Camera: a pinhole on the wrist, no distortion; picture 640 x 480 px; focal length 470.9 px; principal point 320.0 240.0 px. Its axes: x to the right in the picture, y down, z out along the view. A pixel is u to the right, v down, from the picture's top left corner.
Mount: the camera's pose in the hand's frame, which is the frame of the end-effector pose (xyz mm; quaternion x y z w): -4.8 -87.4 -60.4 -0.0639 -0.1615 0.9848 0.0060
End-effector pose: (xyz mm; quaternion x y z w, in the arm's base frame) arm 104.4 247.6 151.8 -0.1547 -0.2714 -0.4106 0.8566
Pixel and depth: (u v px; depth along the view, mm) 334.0 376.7 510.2
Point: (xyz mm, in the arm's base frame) -370.2 240.7 416.3
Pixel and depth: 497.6 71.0 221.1
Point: -73.2 350.0 216.9
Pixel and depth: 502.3 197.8 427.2
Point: -266.2 437.1 294.8
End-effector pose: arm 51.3 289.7 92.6 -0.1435 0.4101 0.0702 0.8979
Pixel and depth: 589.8 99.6 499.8
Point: 144.9 329.0 641.8
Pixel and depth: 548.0 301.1 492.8
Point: 177.6 116.9 601.4
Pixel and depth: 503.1 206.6 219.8
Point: 109.0 200.5 297.1
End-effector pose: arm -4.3 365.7 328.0 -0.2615 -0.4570 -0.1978 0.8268
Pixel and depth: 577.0 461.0 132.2
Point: -179.1 249.5 310.7
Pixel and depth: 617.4 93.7 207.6
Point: -226.3 396.2 272.9
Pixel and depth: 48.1 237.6 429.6
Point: -284.9 398.8 712.8
